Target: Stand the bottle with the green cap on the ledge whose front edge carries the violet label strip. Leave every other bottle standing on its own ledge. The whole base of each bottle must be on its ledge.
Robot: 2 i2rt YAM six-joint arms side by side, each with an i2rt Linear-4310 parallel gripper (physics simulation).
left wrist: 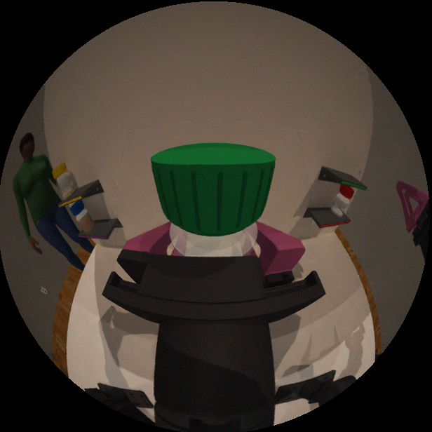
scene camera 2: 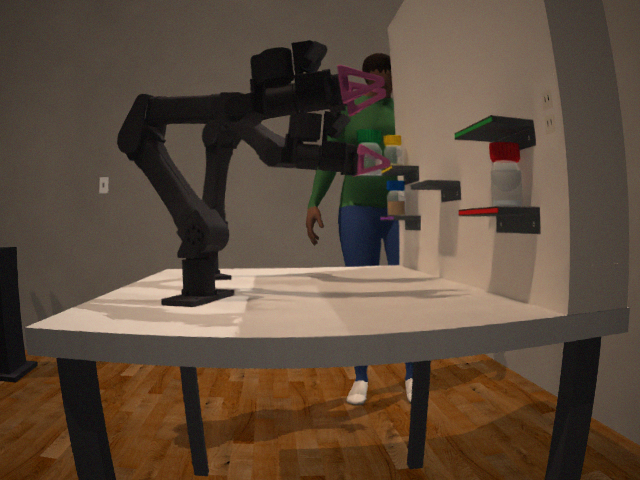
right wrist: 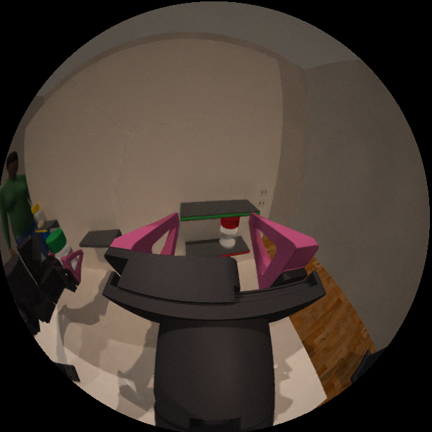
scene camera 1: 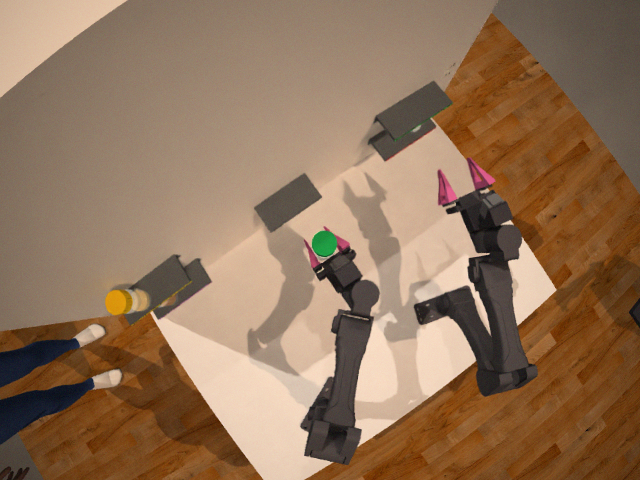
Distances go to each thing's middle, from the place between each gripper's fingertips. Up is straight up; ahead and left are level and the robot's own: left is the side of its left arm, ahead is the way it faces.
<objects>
I see the green-strip ledge (scene camera 1: 411, 111) 170 mm ahead of my right hand, 80 mm below it and 70 mm to the right of it. From my right hand the other things lie so: red-strip ledge (scene camera 1: 386, 147) 220 mm below, 170 mm ahead, 70 mm to the right; then green-capped bottle (scene camera 2: 369, 138) 330 mm to the left, 80 mm below, 50 mm ahead; then bare ledge (scene camera 1: 298, 195) 330 mm to the left, 200 mm ahead, 150 mm below.
Right now my left hand is 14 cm short of the violet-strip ledge (scene camera 1: 199, 277), 40 cm to the right of it and 12 cm above it. The rest, counted from my left hand: green-capped bottle: 4 cm behind, 2 cm above; then green-strip ledge: 8 cm ahead, 40 cm to the right, 2 cm above; then bare ledge: 11 cm ahead, 5 cm below.
</objects>
